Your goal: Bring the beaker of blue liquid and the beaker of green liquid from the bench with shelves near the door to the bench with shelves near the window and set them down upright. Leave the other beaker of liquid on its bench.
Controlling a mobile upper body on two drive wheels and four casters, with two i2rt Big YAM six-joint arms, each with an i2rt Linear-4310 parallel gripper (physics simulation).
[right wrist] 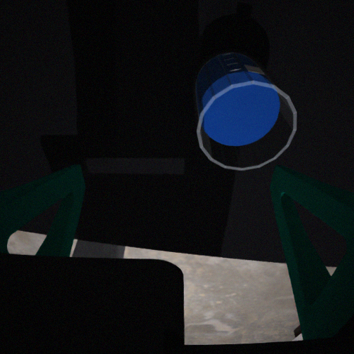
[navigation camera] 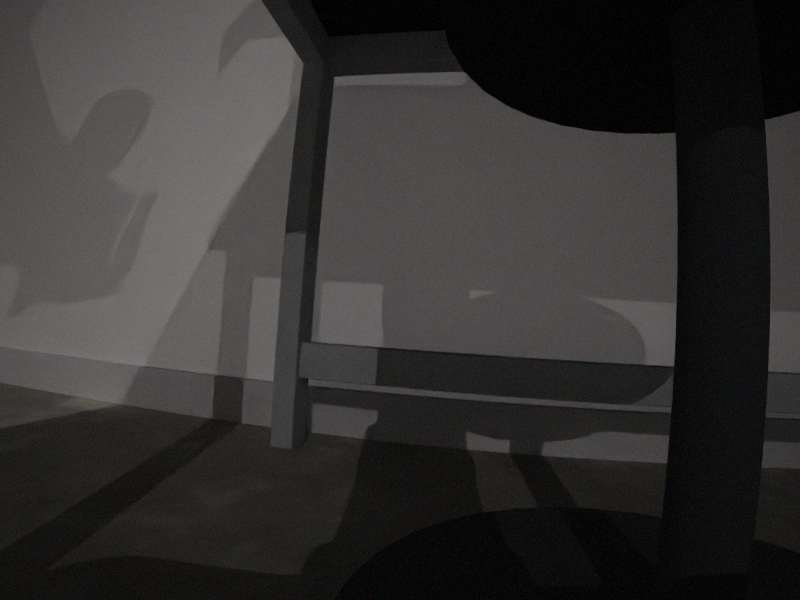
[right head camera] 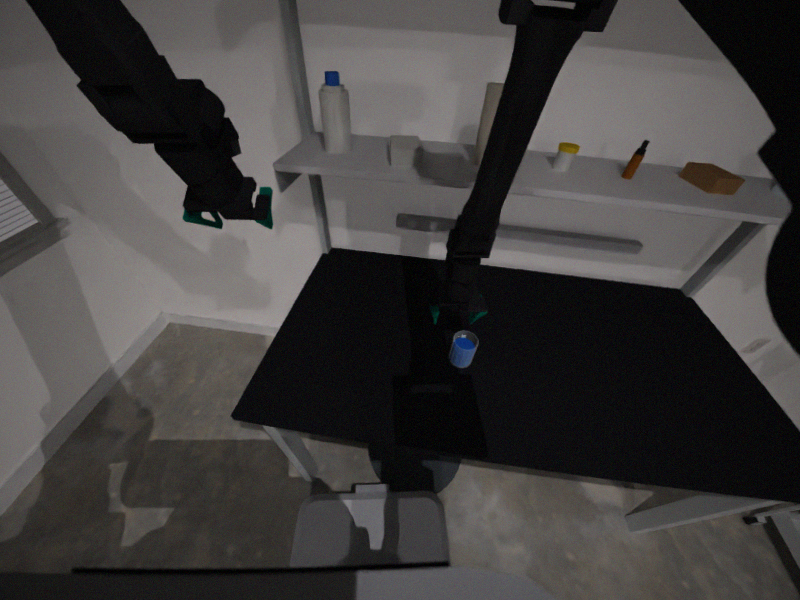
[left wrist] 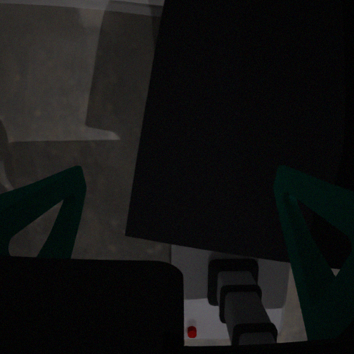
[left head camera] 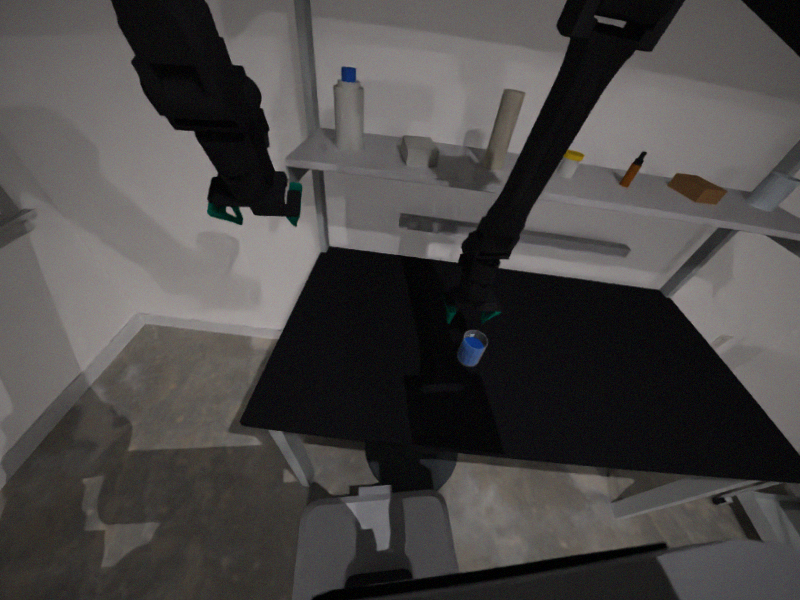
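The beaker of blue liquid (left head camera: 471,351) (right head camera: 462,351) (right wrist: 241,112) stands upright on the black top of the bench with shelves (left head camera: 581,387) (right head camera: 581,387); a window with blinds shows at the left of the right head view. My right gripper (left head camera: 466,319) (right head camera: 454,320) (right wrist: 177,175) is open and empty, above and just behind the beaker in the head views; in the right wrist view the beaker lies beyond the fingertips, toward the right finger. My left gripper (left head camera: 268,219) (right head camera: 245,222) (left wrist: 179,175) is open and empty, high beside the bench's left end. The green beaker and the other beaker do not show.
The shelf (left head camera: 581,193) (right head camera: 581,184) above the bench holds a blue-capped bottle (left head camera: 349,116) (right head camera: 335,119), a yellow-lidded jar (left head camera: 569,165) (right head camera: 564,158), an orange bottle (left head camera: 631,172) (right head camera: 633,164) and a brown block (left head camera: 697,187) (right head camera: 710,178). A round stool (left head camera: 439,474) (right head camera: 442,474) stands under the front edge.
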